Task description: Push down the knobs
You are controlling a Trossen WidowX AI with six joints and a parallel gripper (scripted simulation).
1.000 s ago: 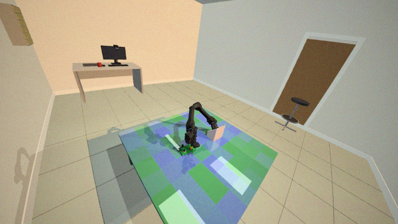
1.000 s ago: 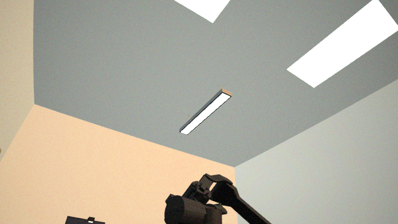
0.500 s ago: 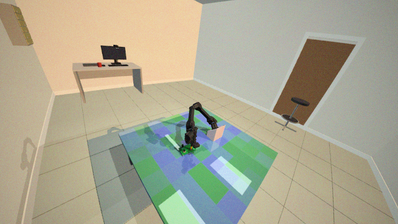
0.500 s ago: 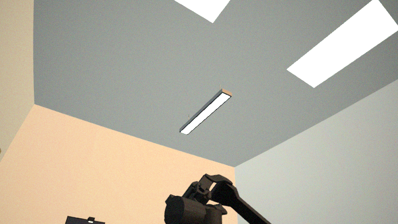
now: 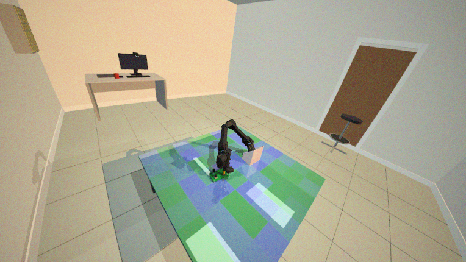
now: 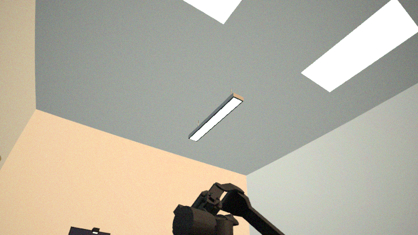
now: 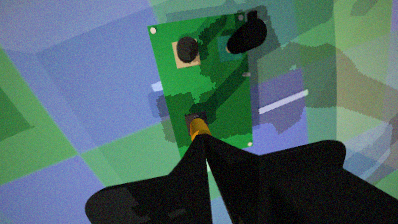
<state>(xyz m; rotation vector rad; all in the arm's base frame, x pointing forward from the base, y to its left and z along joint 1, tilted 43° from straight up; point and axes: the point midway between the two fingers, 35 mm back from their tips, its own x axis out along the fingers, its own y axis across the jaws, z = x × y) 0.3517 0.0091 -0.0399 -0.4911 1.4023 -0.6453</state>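
The orange knob lies 20 mm below my gripper tip.
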